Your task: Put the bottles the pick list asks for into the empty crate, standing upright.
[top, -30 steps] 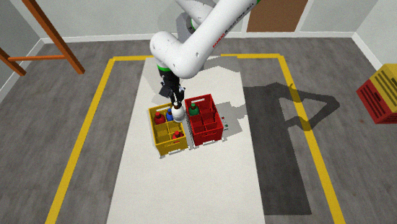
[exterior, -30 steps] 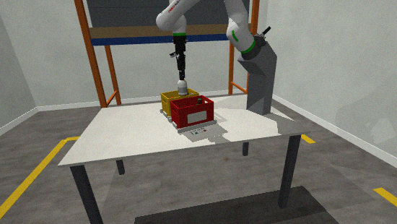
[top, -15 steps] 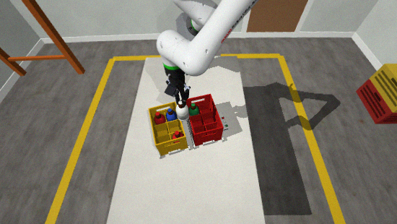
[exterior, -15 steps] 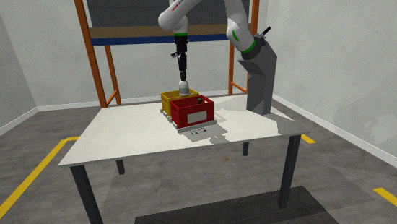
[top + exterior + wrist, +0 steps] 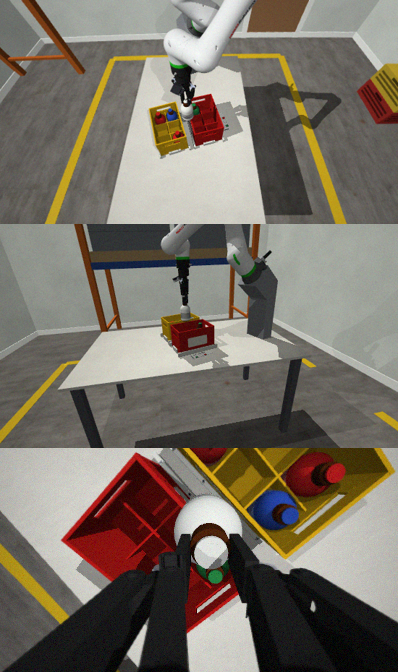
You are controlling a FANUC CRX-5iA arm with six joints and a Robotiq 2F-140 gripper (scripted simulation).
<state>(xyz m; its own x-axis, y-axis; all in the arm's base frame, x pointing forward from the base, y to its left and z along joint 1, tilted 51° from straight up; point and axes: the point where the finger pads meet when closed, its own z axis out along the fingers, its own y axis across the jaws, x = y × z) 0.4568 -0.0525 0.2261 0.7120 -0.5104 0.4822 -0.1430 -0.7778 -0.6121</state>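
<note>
The white-capped bottle lies 80 mm below my hand. Round my hand: green-label bottle 260 mm below, 100 mm behind; then red crate 270 mm below, 90 mm to the left, 50 mm behind; then blue-labelled bottle 260 mm below, 130 mm to the right, 20 mm behind.
</note>
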